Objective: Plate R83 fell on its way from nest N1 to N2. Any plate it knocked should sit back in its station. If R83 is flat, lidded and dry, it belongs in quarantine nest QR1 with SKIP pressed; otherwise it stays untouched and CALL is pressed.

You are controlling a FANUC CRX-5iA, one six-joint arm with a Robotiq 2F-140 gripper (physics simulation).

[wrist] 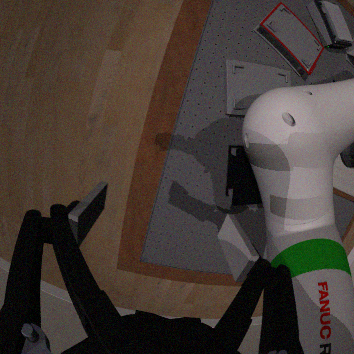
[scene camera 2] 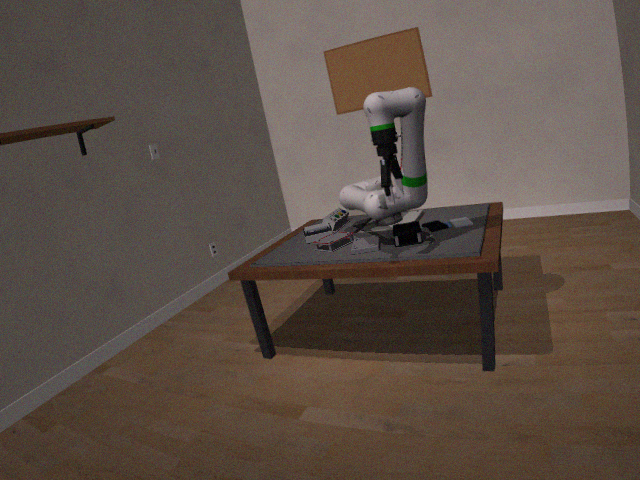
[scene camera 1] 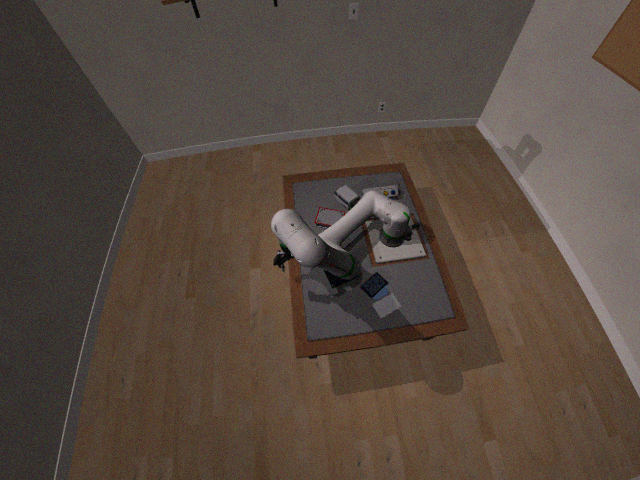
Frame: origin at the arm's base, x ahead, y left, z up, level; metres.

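Seen in the pictures: gripper, fingertip midpoint: [wrist: 165,211] [scene camera 2: 395,200] [scene camera 1: 298,267]; arm's base, origin of the base link: [wrist: 350,144] [scene camera 2: 389,221] [scene camera 1: 391,236].
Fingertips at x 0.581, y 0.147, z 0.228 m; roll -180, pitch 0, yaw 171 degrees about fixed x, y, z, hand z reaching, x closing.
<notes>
Pixels of each thing's top centre, then the offset from my fingertips to it. "*": a spot on its surface instead.
- red-rimmed nest, middle of its top: [wrist: 296,34] [scene camera 2: 333,236] [scene camera 1: 330,216] 0.259 m back, 0.363 m right, 0.182 m down
- pale grey nest, middle of its top: [wrist: 262,89] [scene camera 2: 365,241] 0.182 m back, 0.195 m right, 0.200 m down
- black block-like holder, middle of its top: [wrist: 270,178] [scene camera 2: 406,226] [scene camera 1: 341,268] 0.220 m back, 0.009 m right, 0.166 m down
- small dark plate, middle of its top: [scene camera 2: 434,224] [scene camera 1: 374,284] 0.369 m back, 0.108 m left, 0.214 m down
- blue piece, surface spot: [scene camera 1: 381,294] * 0.388 m back, 0.169 m left, 0.226 m down
- pale sheet, middle of its top: [scene camera 2: 461,221] [scene camera 1: 386,305] 0.392 m back, 0.234 m left, 0.220 m down
- button panel, middle of its top: [scene camera 2: 334,212] [scene camera 1: 381,188] 0.626 m back, 0.452 m right, 0.144 m down
- grey device, middle of its top: [wrist: 338,20] [scene camera 2: 316,226] [scene camera 1: 347,193] 0.410 m back, 0.491 m right, 0.159 m down
My gripper [scene camera 1: 280,261] [scene camera 2: 391,187] [wrist: 165,211] is open and empty, high above the table's edge. A red-rimmed nest [scene camera 1: 330,217] [scene camera 2: 334,241] [wrist: 292,39] stands on the mat; no plate is discernible in it. A pale grey nest [scene camera 2: 365,244] [wrist: 250,85] is beside it, partly hidden by the arm in the wrist view. A black block-like holder [scene camera 2: 407,233] [wrist: 243,177] is partly covered by the arm. A small dark plate [scene camera 1: 374,284] [scene camera 2: 435,225] lies by a blue piece [scene camera 1: 381,294] and a pale sheet [scene camera 1: 386,305] [scene camera 2: 461,222]. Labels are unreadable; which plate is R83 cannot be told. SKIP and CALL cannot be told apart.
A button panel [scene camera 1: 393,192] [scene camera 2: 339,213] stands at the table's far end, near a grey device [scene camera 1: 346,194] [scene camera 2: 316,228] [wrist: 334,25]. The arm's base rises beside a white board [scene camera 1: 400,253] with a wooden rim. The table [scene camera 1: 330,346] [scene camera 2: 361,271] has a wooden edge.
</notes>
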